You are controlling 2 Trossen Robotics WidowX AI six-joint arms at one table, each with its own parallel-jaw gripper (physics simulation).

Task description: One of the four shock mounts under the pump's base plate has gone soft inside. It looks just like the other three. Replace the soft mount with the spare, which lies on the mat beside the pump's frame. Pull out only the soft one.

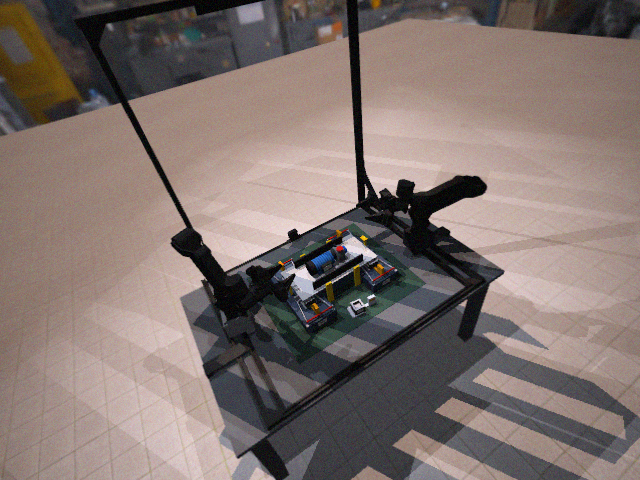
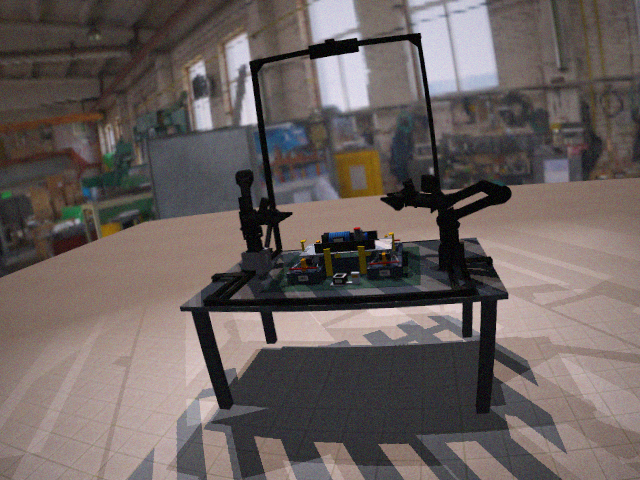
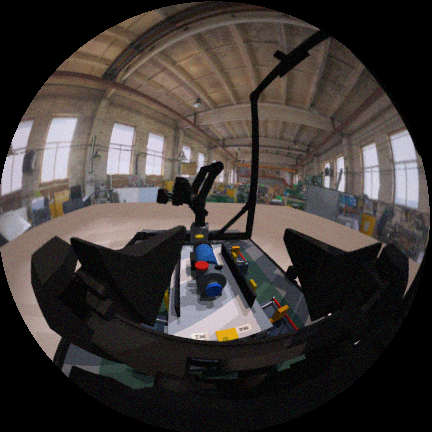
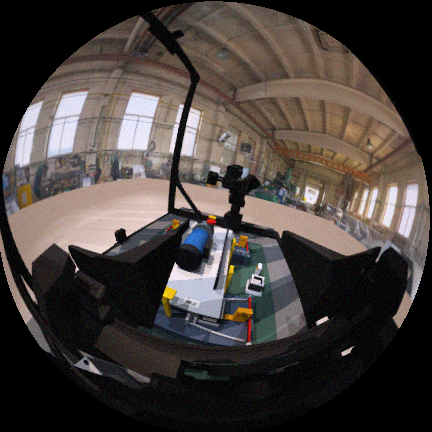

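Note:
The pump [image 1: 321, 262] [image 2: 338, 236] [image 3: 204, 254] [image 4: 196, 240], a blue ribbed cylinder with a red cap, sits on the white base plate [image 1: 363, 249] [image 4: 197, 286]. Dark blue corner housings with orange handles and red bars stand at its corners, including the front left housing [image 1: 321, 319] and front right housing [image 1: 381, 279]. The mounts inside are too small to tell apart. A small white square part [image 1: 357, 306] [image 2: 339, 279] [image 4: 256, 283] and a white block [image 1: 371, 299] [image 4: 259, 268] lie in front; I cannot tell which is the spare. My right gripper [image 2: 289, 213] is open near the frame's left end. My left gripper [image 2: 388, 202] [image 3: 236, 232] is open, high beyond its right end.
The green mat [image 1: 408, 286] lies under the pump's frame. Yellow posts [image 1: 329, 291] [image 1: 357, 275] stand along the front side. Black rails [image 1: 338, 271] run along both sides of the pump. A tall black gantry [image 1: 355, 103] [image 2: 260, 113] rises from the table's back edge.

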